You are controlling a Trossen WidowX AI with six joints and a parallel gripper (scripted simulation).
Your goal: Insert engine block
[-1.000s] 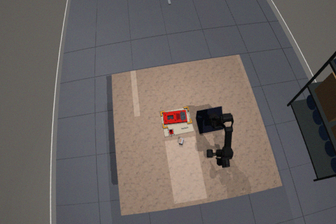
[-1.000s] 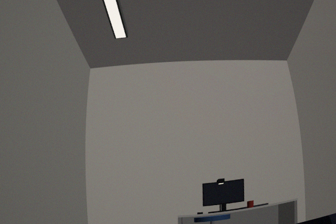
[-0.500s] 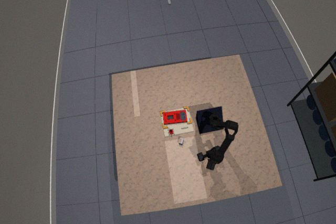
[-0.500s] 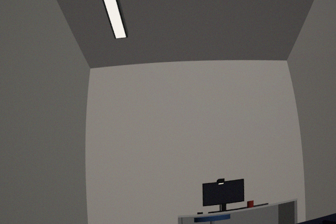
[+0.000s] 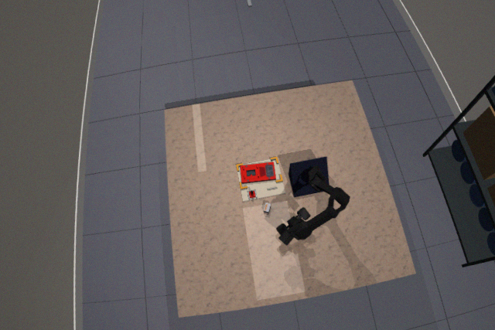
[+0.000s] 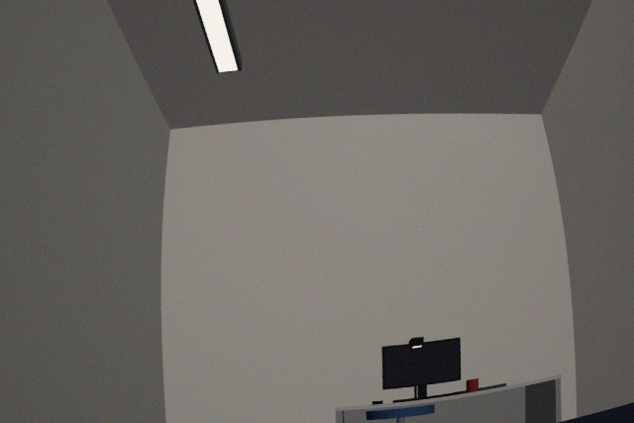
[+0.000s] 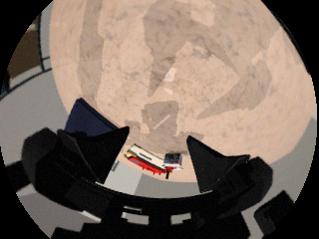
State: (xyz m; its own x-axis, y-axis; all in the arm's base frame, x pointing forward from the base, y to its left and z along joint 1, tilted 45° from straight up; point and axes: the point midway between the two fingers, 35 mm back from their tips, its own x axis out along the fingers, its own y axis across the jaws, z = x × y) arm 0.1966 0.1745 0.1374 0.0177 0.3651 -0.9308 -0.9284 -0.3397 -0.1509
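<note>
My gripper tip is now 110 mm to the left of the grey engine block, 110 mm short of it and 30 mm above it.
</note>
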